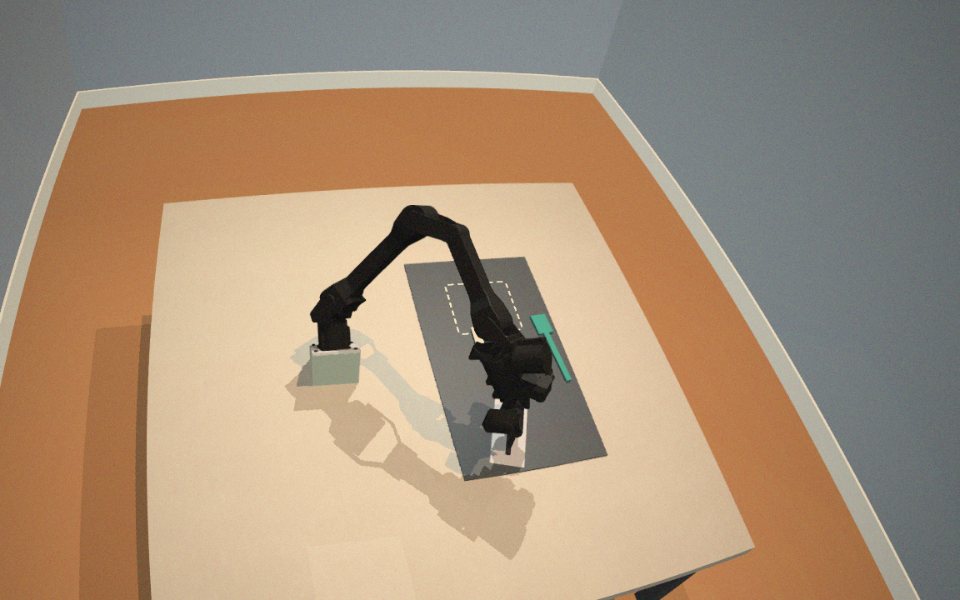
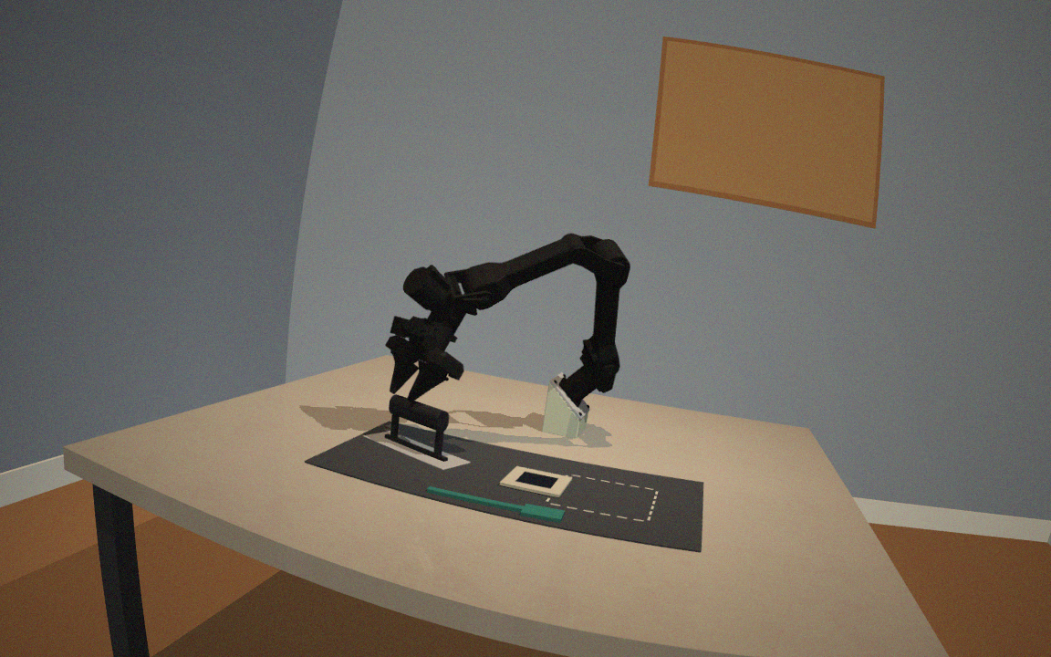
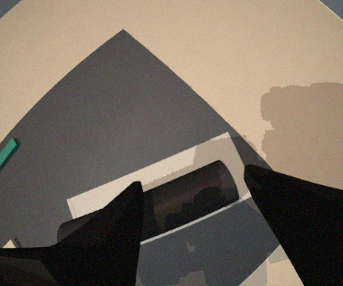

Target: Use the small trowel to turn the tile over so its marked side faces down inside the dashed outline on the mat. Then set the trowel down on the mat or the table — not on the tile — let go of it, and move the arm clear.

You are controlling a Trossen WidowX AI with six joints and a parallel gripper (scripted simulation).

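My gripper tip is now 24 cm to the right of the dark mat, 11 cm above it and 5 cm short of it. The rest, counted from my gripper tip: green trowel 25 cm to the left, 19 cm ahead, 9 cm below; then cream tile 27 cm to the left, 9 cm below, 6 cm ahead.
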